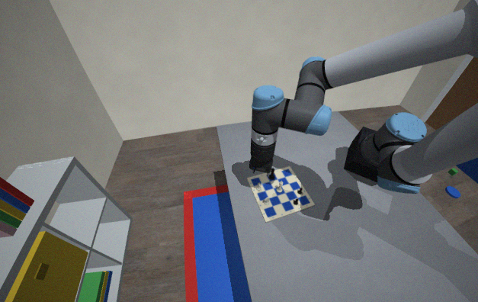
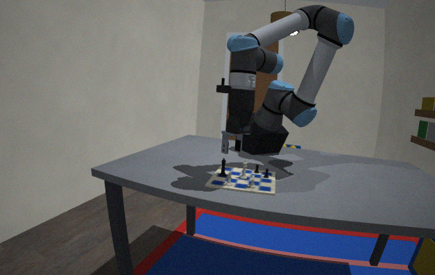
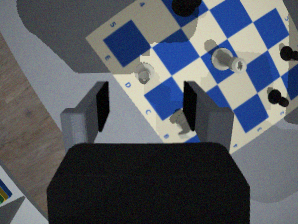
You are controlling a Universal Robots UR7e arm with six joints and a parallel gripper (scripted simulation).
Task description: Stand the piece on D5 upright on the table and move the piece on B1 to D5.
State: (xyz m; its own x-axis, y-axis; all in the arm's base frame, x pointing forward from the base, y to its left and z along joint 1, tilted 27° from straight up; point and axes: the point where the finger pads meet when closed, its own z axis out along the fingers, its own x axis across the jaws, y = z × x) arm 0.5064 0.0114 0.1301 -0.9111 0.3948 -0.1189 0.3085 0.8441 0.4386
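Now: the small white piece 10 cm below my hand. Round my hand: chessboard: 13 cm below, 9 cm behind, 2 cm to the left; tall black piece: 9 cm below, 6 cm to the right, 6 cm behind.
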